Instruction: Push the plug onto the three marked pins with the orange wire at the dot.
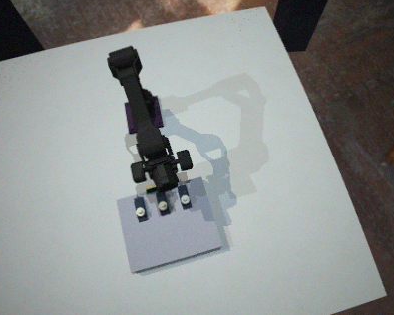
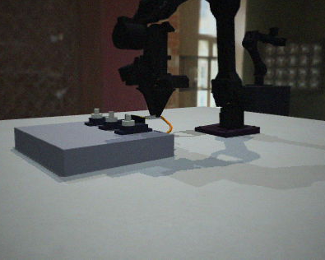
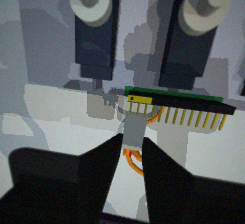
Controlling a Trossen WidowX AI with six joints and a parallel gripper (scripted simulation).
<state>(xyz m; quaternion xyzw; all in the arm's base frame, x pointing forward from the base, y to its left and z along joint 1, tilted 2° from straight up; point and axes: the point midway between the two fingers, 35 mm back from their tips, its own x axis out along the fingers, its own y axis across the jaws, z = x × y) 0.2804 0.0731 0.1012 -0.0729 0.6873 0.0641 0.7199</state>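
The yellow band is 4 cm ahead of my gripper tip and 1 cm to the left of it. Round my gripper tip: grey printed holder 20 cm ahead, 1 cm to the left, 5 cm below.
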